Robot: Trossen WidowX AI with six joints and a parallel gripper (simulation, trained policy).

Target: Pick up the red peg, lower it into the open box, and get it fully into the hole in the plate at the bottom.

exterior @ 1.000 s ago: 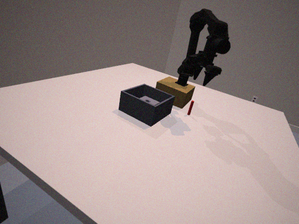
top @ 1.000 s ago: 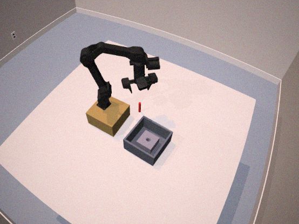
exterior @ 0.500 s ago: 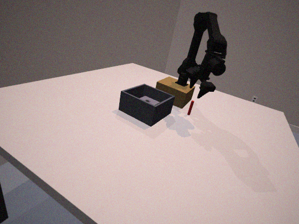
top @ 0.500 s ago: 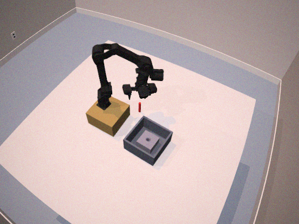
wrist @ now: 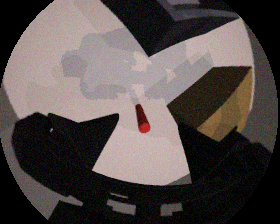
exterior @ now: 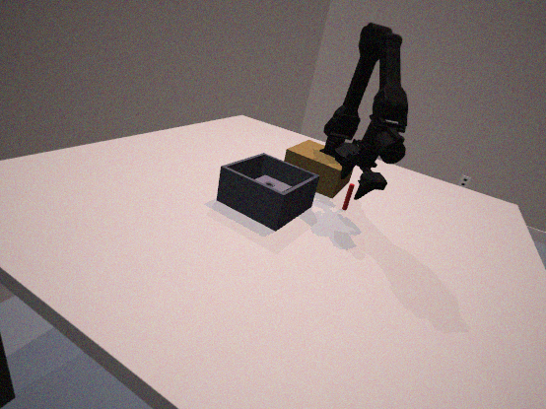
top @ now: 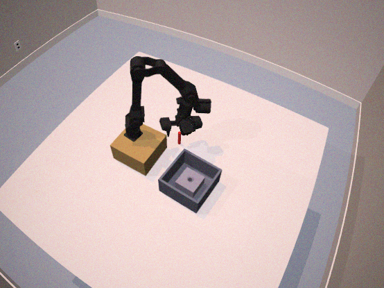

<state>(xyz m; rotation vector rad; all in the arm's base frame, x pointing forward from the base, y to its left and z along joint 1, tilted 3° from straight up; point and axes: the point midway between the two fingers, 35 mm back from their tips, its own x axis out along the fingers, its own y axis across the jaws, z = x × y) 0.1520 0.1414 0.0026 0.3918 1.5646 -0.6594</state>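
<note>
My gripper tip is 10 mm short of the red peg, 10 mm to the right of it and 20 mm above it. The rest, counted from my gripper tip: dark grey box: 180 mm ahead, 160 mm to the right, 30 mm below; then grey plate: 180 mm ahead, 160 mm to the right, 20 mm below.
</note>
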